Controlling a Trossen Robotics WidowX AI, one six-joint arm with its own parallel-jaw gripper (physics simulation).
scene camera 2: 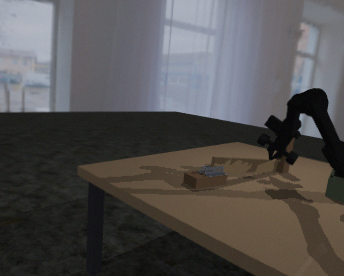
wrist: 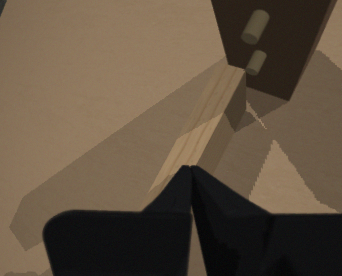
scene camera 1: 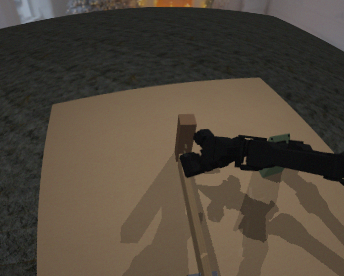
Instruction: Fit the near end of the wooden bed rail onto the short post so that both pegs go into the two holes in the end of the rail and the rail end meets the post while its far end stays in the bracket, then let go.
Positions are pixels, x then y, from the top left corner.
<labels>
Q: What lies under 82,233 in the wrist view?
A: My gripper.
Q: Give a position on a wooden bed rail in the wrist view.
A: At 204,138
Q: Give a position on a pale peg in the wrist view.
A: At 256,24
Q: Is my gripper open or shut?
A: Shut.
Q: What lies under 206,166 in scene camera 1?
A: My gripper.
</labels>
